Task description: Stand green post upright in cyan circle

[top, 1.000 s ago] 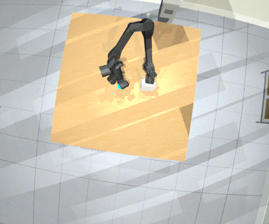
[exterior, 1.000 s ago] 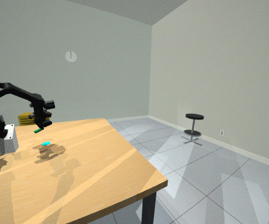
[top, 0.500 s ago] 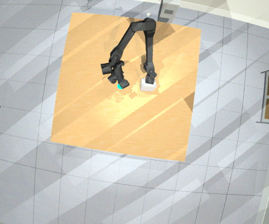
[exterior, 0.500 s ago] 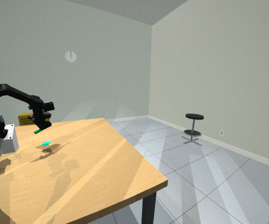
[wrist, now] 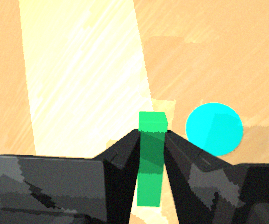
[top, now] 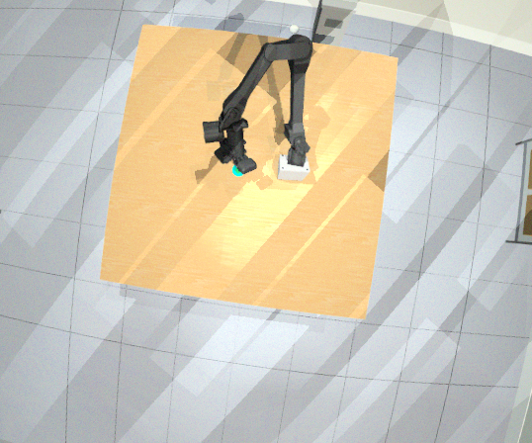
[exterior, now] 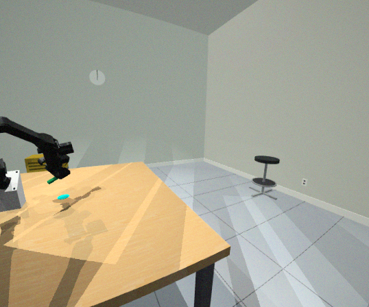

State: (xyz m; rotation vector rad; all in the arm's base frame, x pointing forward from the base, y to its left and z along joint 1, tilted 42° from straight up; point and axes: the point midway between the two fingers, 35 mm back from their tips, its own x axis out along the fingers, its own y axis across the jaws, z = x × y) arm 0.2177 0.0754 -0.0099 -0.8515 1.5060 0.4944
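Now: gripper tip 11 cm above the cyan circle, 2 cm to the left of it and 2 cm short of it. From my gripper tip the other things lie so: green post 1 cm to the right, 1 cm below, 1 cm behind.
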